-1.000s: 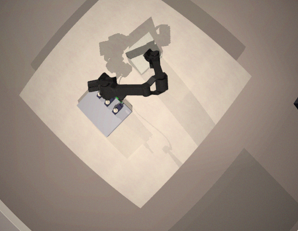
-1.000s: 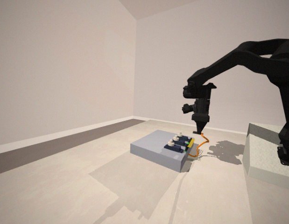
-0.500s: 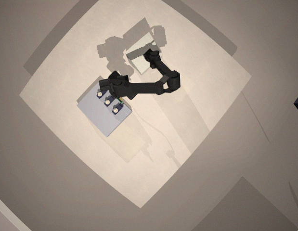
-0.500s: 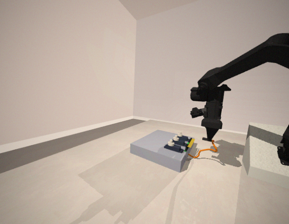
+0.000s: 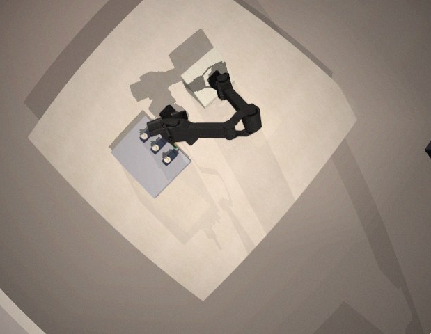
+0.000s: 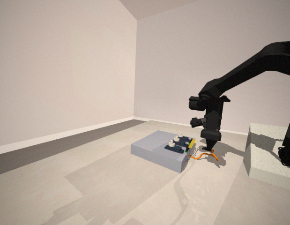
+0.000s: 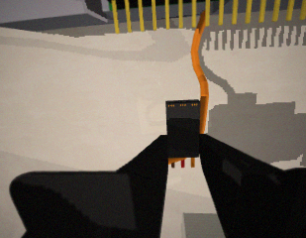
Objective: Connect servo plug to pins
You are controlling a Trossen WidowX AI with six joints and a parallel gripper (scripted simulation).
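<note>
Right now my gripper tip is 80 mm short of the green band. Round my gripper tip: grey-blue holder (240 mm ahead, 50 mm below, 30 mm to the right).
</note>
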